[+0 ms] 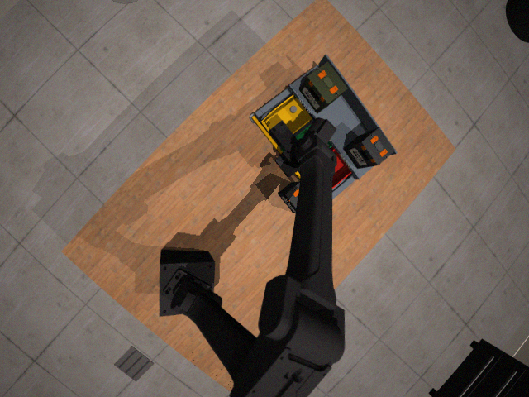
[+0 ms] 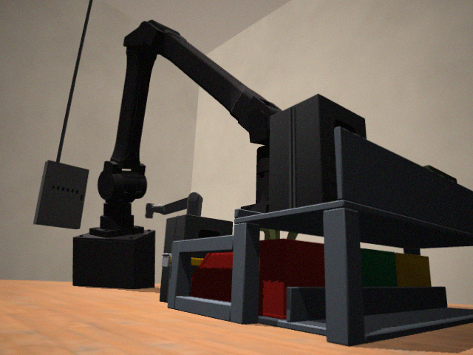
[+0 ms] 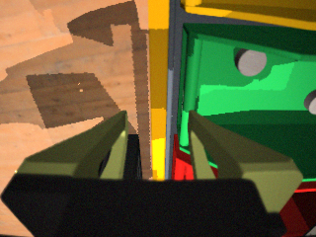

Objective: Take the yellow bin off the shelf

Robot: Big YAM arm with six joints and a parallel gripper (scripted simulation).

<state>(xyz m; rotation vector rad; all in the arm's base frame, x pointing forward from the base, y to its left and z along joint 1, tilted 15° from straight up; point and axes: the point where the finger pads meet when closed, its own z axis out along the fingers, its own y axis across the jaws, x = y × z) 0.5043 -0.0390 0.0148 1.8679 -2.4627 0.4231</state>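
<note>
Right now the thin yellow rod is 10 mm below my hand. From my hand the other things lie so: red bin (70 mm ahead, 140 mm to the right, 30 mm below); green bin (100 mm ahead, 30 mm to the right, 30 mm below); yellow open bin (130 mm ahead, 80 mm to the left, 30 mm below).
</note>
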